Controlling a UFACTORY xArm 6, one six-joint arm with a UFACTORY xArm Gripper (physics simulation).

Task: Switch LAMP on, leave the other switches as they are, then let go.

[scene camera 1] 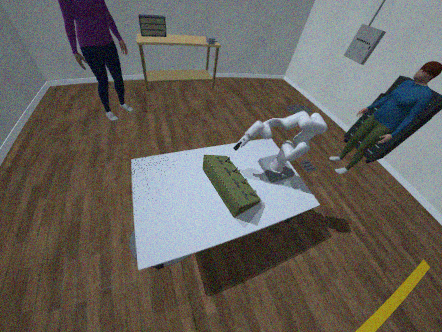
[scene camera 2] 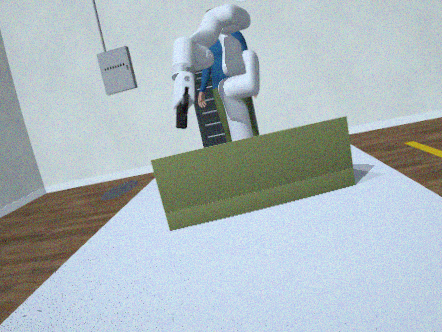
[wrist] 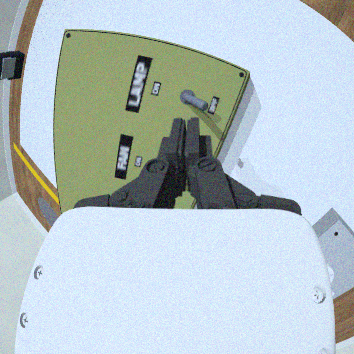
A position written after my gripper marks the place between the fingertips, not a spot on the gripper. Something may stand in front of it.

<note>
In view: my gripper (scene camera 2: 181, 127).
My gripper also shows in the wrist view (wrist: 187, 135).
</note>
